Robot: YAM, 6 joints.
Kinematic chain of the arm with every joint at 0, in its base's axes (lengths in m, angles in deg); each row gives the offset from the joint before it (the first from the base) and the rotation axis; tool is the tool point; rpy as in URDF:
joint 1: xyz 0 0 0.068 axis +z
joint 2: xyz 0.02 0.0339 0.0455 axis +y
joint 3: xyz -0.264 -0.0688 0 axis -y
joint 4: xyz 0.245 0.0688 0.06 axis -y
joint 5: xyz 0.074 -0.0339 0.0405 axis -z
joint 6: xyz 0.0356 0 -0.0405 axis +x
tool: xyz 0 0 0 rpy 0 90 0
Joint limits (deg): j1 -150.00..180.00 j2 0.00..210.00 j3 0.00..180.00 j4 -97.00..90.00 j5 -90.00..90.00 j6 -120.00..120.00
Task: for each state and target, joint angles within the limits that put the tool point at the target. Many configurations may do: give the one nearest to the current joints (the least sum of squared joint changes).
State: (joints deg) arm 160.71 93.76 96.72 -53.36 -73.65 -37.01
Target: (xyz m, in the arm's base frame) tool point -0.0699 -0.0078 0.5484
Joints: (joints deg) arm 157.02 55.74 106.66 -58.77 -75.56 -37.01
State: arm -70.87 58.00 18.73 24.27 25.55 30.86
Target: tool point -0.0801 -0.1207 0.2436
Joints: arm -114.81 29.69 12.29 26.08 38.29 30.86
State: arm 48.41 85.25 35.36 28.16 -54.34 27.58
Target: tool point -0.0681 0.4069 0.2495
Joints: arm 95.62 104.96 65.89 32.34 -51.63 27.58
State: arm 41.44 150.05 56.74 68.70 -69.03 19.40
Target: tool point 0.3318 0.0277 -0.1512
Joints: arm -0.76 169.66 62.63 64.68 -64.32 19.40
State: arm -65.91 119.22 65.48 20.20 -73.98 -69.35
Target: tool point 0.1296 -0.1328 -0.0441
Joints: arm -56.30 137.90 29.07 11.16 -73.52 -69.35
